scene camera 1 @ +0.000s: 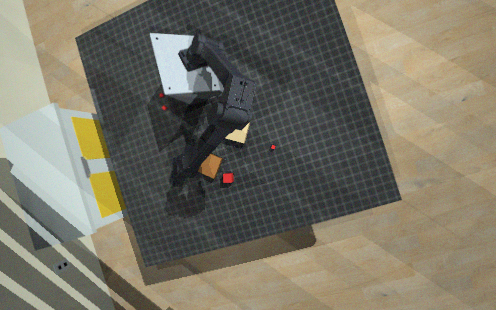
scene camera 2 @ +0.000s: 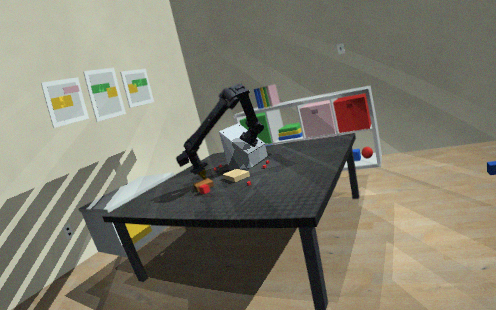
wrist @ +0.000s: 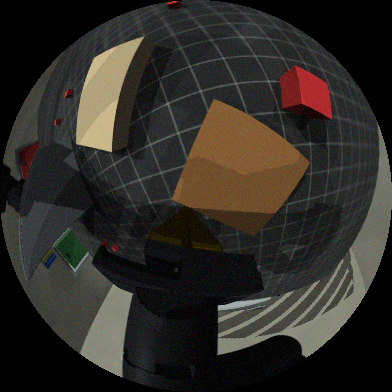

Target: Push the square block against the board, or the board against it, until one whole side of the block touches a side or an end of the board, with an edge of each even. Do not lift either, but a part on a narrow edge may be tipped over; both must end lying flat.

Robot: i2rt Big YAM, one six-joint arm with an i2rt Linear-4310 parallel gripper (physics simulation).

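Frame: origin at the arm's base, x ahead, y right, z down, level; millimetres.
Seen in the pictures: gripper, fingertip midpoint: (scene camera 2: 205, 180) (wrist: 186, 207); arm's base at its link origin: (scene camera 1: 194, 58) (scene camera 2: 248, 140) (wrist: 28, 199).
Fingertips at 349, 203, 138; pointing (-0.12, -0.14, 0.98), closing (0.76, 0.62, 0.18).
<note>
Offsets run from my fingertips to a thing's middle, as dx, dy, dz. Level surfaces: height alone.
The square block @(+69, -18, +2) (scene camera 1: 211, 165) (scene camera 2: 203, 184) (wrist: 240, 155) is orange-brown and lies flat, turned at an angle to the board. The board @(-35, -192, +2) (scene camera 1: 240, 134) (scene camera 2: 236, 175) (wrist: 102, 100) is pale cream wood and lies flat, with a gap of table between it and the block. The arm covers part of the board in the first scene view. My gripper (scene camera 2: 203, 175) (wrist: 186, 207) is shut and empty. Its yellow fingertips are low at the block's near side, close to the left corner in the wrist view; whether they touch it I cannot tell.
A red cube @(+167, -79, -3) (scene camera 1: 228, 178) (scene camera 2: 204, 189) (wrist: 306, 93) sits near the block, on the side away from the gripper. A small red cube @(+127, -331, +9) (scene camera 1: 273, 147) (scene camera 2: 249, 183) lies beyond the board. A large pale box (scene camera 1: 170, 62) (scene camera 2: 257, 156) stands by the arm's base. The table @(dz +17) (scene camera 1: 325, 100) is dark and gridded.
</note>
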